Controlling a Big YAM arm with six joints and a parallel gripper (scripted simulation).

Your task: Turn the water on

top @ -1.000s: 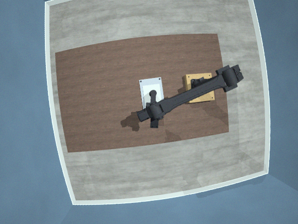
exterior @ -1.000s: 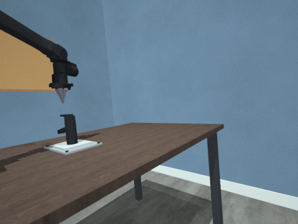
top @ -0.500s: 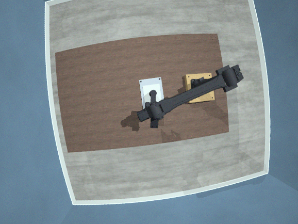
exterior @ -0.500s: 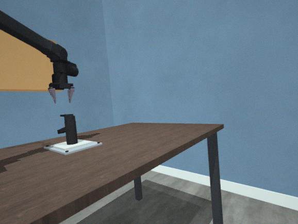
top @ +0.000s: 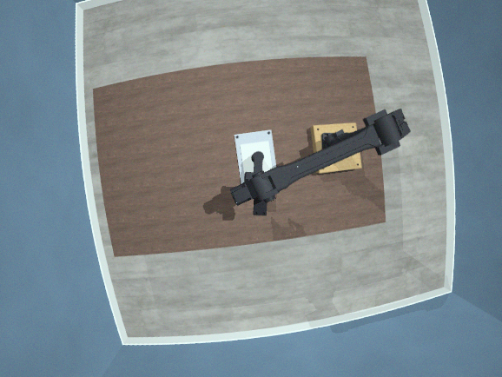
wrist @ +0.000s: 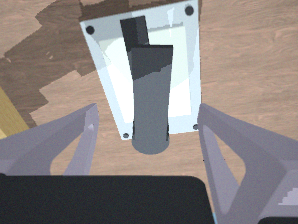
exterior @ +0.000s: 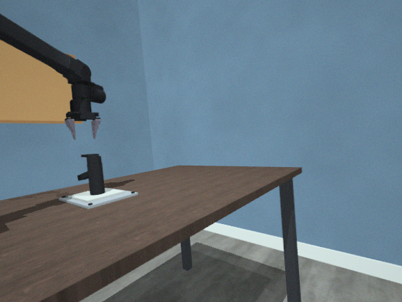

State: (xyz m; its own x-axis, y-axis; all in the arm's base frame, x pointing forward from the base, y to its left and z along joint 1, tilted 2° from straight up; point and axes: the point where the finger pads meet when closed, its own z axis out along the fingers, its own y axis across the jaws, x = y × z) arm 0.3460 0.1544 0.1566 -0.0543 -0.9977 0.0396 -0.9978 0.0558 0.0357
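The lever lies 7 cm below my hand and 4 cm to the right of it. Also, from my hand: dark tap 13 cm below, 7 cm to the right.
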